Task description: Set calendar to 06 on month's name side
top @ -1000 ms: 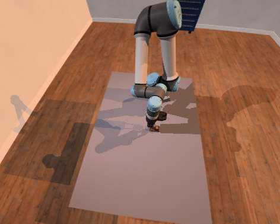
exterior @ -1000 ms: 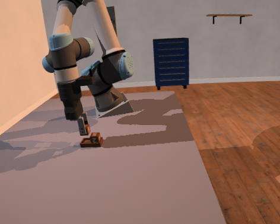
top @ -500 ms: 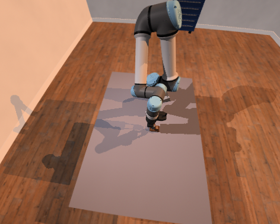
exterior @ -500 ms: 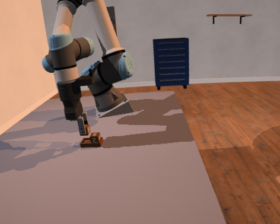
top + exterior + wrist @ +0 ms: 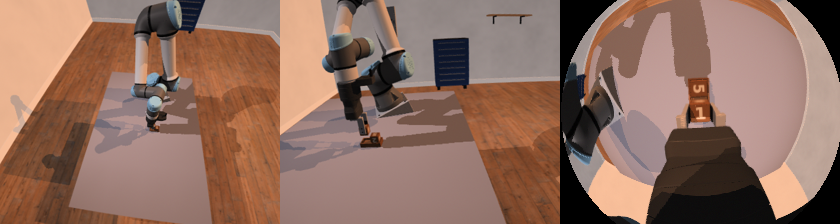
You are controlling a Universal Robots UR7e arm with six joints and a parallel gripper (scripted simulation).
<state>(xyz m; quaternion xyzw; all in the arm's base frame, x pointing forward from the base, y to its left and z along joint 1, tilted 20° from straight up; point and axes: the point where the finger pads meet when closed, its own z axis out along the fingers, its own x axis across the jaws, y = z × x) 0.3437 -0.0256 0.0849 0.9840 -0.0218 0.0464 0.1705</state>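
The brown wooden tray is 60 mm below my hand and 20 mm to the left of it.
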